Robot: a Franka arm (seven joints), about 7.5 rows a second.
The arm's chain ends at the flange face. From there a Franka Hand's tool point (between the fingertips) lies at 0.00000 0.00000 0.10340 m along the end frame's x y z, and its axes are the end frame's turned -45 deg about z.
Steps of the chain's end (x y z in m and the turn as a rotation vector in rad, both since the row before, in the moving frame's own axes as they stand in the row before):
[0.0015 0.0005 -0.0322 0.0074 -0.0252 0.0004]
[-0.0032 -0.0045 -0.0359 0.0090 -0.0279 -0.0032]
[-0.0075 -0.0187 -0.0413 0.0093 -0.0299 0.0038]
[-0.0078 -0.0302 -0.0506 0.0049 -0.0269 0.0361]
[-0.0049 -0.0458 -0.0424 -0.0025 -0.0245 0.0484]
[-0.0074 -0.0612 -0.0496 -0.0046 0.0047 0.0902]
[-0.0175 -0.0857 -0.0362 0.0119 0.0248 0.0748]
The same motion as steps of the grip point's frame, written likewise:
[-0.0006 -0.0010 -0.0322 0.0231 -0.0126 0.0004]
[-0.0005 -0.0081 -0.0359 0.0261 -0.0134 -0.0032]
[0.0064 -0.0214 -0.0414 0.0277 -0.0146 0.0038]
[0.0143 -0.0292 -0.0506 0.0225 -0.0156 0.0361]
[0.0270 -0.0375 -0.0424 0.0156 -0.0191 0.0484]
[0.0380 -0.0478 -0.0496 -0.0066 0.0001 0.0902]
[0.0509 -0.0719 -0.0362 -0.0091 0.0260 0.0748]

